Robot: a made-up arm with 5 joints. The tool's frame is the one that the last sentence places.
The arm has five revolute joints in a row. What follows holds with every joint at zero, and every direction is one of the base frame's. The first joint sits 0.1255 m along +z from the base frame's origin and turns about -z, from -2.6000 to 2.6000 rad. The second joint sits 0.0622 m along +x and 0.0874 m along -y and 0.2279 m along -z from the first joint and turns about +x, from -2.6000 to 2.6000 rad. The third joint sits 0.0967 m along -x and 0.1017 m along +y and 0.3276 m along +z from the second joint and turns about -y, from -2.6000 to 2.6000 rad. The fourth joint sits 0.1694 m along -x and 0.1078 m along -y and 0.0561 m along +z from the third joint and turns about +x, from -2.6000 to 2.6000 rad. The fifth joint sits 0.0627 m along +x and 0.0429 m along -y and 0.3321 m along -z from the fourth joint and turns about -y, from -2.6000 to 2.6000 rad. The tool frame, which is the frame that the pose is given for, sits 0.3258 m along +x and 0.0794 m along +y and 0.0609 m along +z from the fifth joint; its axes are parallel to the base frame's.
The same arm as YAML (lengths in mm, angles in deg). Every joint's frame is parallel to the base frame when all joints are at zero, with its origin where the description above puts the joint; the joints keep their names.
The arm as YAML. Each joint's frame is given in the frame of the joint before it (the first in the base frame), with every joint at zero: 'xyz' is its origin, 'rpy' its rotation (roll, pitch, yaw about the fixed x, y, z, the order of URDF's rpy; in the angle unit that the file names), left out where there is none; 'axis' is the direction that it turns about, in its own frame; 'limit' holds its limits. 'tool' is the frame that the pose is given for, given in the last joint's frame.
units:
  length: mm
  angle: deg
joints:
  - name: joint 1
    type: revolute
    origin:
      xyz: [0.0, 0.0, 125.5]
    axis: [0.0, 0.0, -1.0]
    limit:
      lower: -148.97
      upper: 148.97
  - name: joint 2
    type: revolute
    origin:
      xyz: [62.2, -87.4, -227.9]
    axis: [1.0, 0.0, 0.0]
    limit:
      lower: -148.97
      upper: 148.97
  - name: joint 3
    type: revolute
    origin:
      xyz: [-96.7, 101.7, 327.6]
    axis: [0.0, -1.0, 0.0]
    limit:
      lower: -148.97
      upper: 148.97
  - name: joint 4
    type: revolute
    origin:
      xyz: [-169.4, -107.8, 56.1]
    axis: [1.0, 0.0, 0.0]
    limit:
      lower: -148.97
      upper: 148.97
  - name: joint 5
    type: revolute
    origin:
      xyz: [62.7, -42.9, -332.1]
    axis: [0.0, -1.0, 0.0]
    limit:
      lower: -148.97
      upper: 148.97
tool:
  origin:
    xyz: [325.8, 79.4, 60.9]

